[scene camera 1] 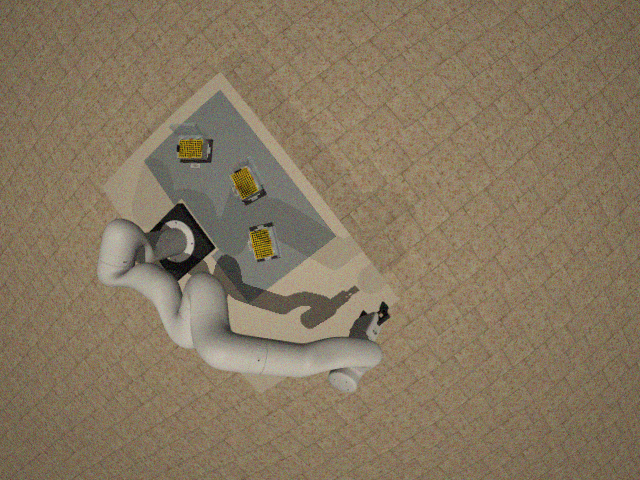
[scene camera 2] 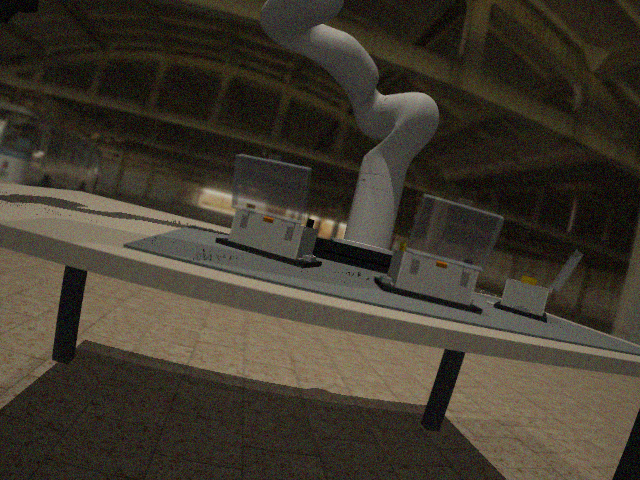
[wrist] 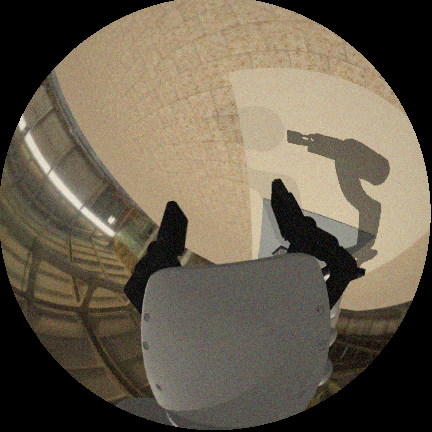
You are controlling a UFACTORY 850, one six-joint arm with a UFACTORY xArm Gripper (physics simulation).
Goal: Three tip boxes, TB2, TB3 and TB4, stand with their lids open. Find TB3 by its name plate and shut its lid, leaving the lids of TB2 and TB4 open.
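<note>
Three light grey tip boxes with clear lids stand open on a blue-grey mat [scene camera 1: 222, 116] [scene camera 2: 170, 243] [wrist: 268, 230]. One box [scene camera 1: 192, 148] [scene camera 2: 524, 296] is at the mat's upper left in the overhead view, the second box [scene camera 1: 246, 183] [scene camera 2: 436, 276] is in the middle, and the third box [scene camera 1: 263, 242] [scene camera 2: 266, 235] is nearest the arm's forearm. Yellow tips show in them. The name plates are too small to read, so I cannot tell which is TB3. My gripper [scene camera 1: 383, 312] [wrist: 224, 200] is open and empty, above the table's lower right corner, well away from all boxes.
The pale table [scene camera 1: 288, 167] [scene camera 2: 51, 241] [wrist: 320, 90] carries the mat. The arm's black base plate [scene camera 1: 202, 249] [scene camera 2: 356, 254] stands beside the mat. The forearm stretches along the table's lower side in the overhead view and casts a shadow on the table. Raised lids stand above their boxes.
</note>
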